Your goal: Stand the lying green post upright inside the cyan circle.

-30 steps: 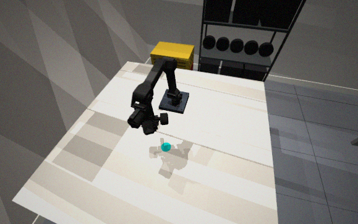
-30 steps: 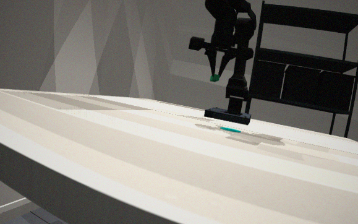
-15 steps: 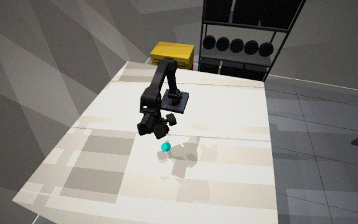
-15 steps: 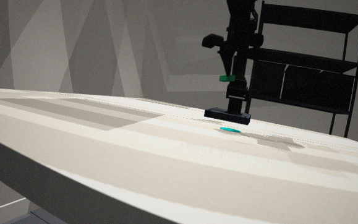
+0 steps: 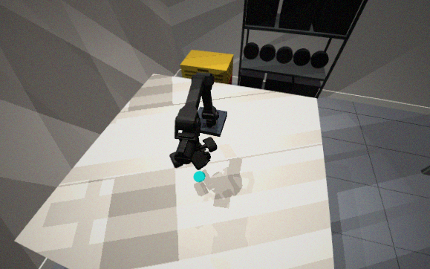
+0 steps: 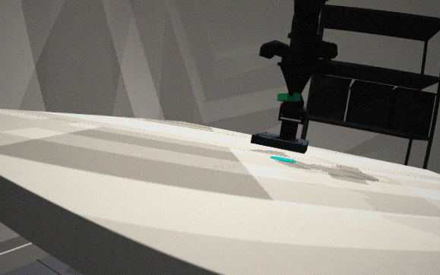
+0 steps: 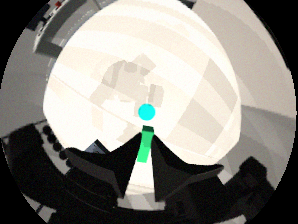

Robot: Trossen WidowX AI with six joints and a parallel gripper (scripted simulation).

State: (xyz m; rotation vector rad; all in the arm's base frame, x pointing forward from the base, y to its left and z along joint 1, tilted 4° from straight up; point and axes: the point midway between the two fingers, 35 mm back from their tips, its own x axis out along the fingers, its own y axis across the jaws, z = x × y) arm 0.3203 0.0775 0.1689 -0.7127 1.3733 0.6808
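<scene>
Now: the cyan circle 14 cm below my gripper tip. Round my gripper tip: green post 1 cm behind, 2 cm to the right.
</scene>
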